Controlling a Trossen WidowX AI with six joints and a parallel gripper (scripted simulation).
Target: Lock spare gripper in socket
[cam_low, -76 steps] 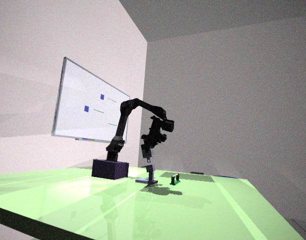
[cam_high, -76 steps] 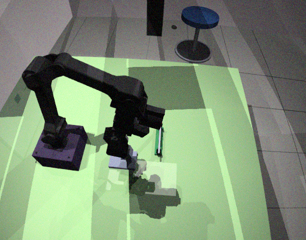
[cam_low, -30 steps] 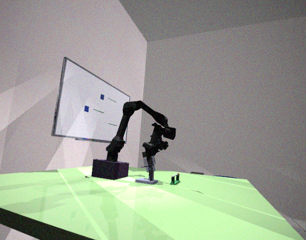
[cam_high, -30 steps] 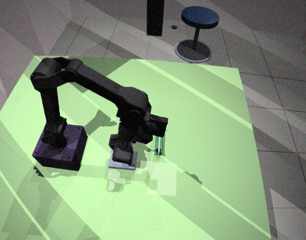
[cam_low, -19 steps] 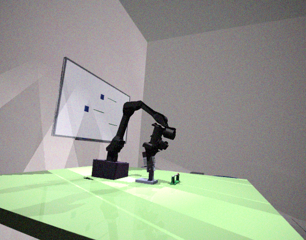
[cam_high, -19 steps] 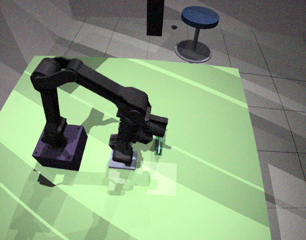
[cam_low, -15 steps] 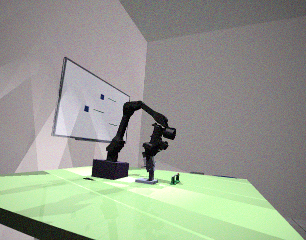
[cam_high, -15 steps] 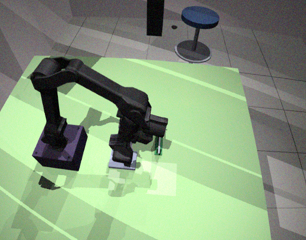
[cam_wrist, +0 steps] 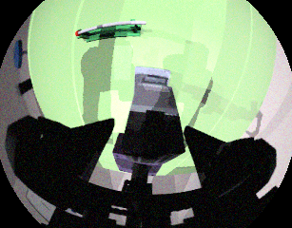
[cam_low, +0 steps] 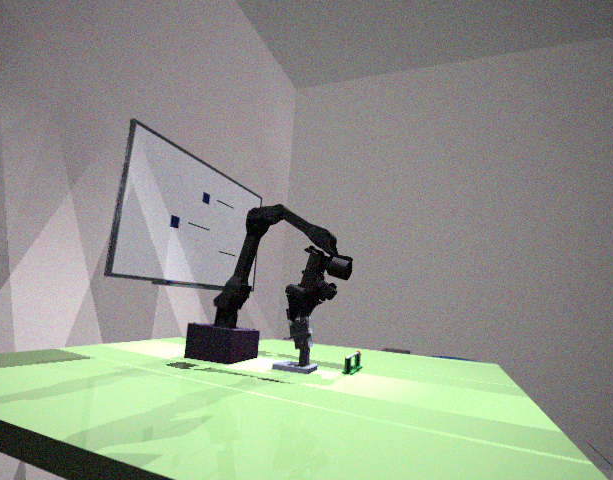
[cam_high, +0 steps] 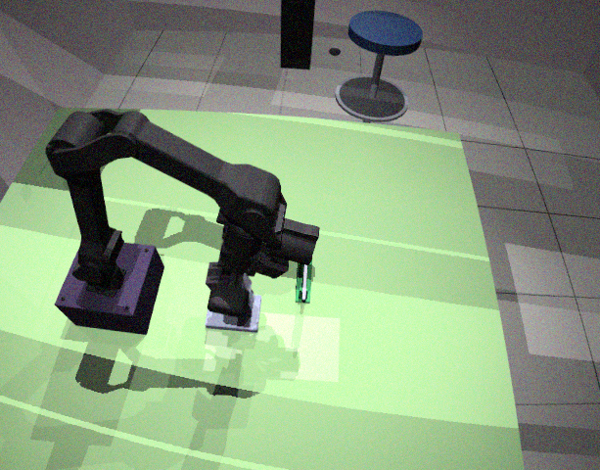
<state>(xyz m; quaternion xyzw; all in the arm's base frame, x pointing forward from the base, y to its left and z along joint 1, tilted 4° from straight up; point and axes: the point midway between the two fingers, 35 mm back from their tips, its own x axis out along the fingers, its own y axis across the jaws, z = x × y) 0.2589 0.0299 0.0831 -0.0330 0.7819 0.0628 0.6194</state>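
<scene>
Right now the spare gripper is 1 cm below my gripper tip and 1 cm ahead of it. The rest, counted from my gripper tip: green fixture: 13 cm to the left, 13 cm ahead, 11 cm below; grey mount: 9 cm below, 1 cm ahead.
</scene>
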